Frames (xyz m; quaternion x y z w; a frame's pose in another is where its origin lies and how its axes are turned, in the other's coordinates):
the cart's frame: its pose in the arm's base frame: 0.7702 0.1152 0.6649 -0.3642 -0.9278 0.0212 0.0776
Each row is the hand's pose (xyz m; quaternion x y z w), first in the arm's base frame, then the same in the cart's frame.
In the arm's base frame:
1: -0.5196 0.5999 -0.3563 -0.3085 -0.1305 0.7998 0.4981
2: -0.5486 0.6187 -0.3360 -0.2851 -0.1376 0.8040 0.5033
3: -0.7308 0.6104 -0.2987 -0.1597 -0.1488 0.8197 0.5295
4: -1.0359 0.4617 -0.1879 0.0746 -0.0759 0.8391 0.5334
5: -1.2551 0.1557 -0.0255 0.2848 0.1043 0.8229 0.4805
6: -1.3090 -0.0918 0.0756 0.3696 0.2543 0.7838 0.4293
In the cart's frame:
1: 1.1300 -0.4139 1.2220 0.8968 0.1673 0.2902 0.2891
2: 1.1663 -0.4216 1.2069 0.9043 0.1695 0.2661 0.2876
3: 1.2971 -0.5538 1.1990 0.9379 0.1846 0.1464 0.2547
4: 1.4309 -0.8787 1.1357 0.9770 0.1818 -0.0431 0.1024
5: 1.4023 -1.2662 1.0051 -0.9628 -0.1482 0.1726 0.1458
6: 1.2862 -1.4938 0.9096 -0.9177 -0.1248 0.1986 0.3206

